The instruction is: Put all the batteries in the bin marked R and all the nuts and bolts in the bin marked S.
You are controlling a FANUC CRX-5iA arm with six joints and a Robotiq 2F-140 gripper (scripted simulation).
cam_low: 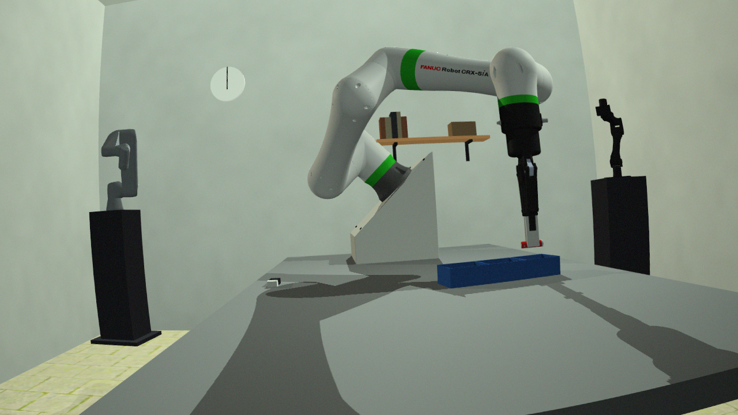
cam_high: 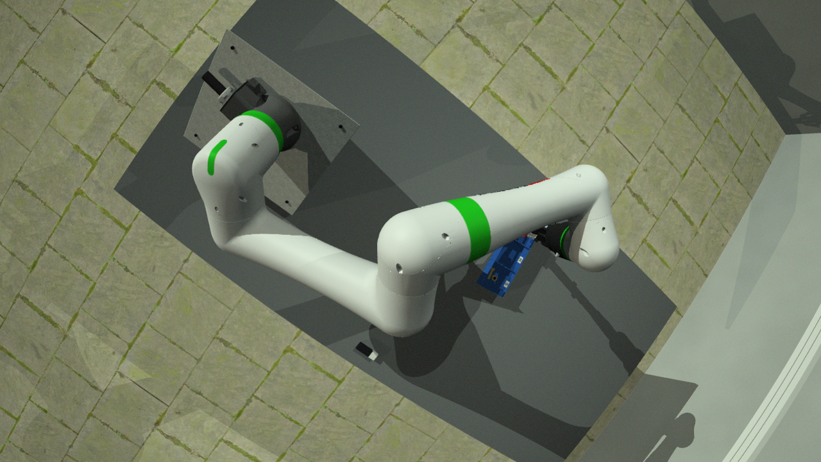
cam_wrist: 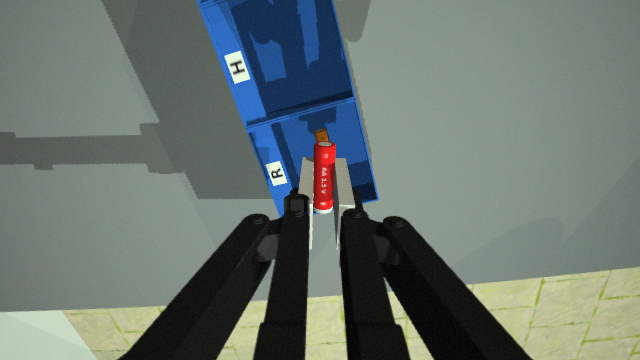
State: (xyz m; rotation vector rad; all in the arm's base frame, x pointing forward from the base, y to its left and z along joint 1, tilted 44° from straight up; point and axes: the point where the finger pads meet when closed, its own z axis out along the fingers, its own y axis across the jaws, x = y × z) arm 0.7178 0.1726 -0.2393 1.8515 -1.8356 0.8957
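Right now my hand is 30 mm above the red battery. Also, from my hand: orange battery 80 mm below; yellow bolt 30 mm ahead, 160 mm to the right, 80 mm below; blue three-compartment bin 30 mm ahead, 80 mm to the right, 70 mm below.
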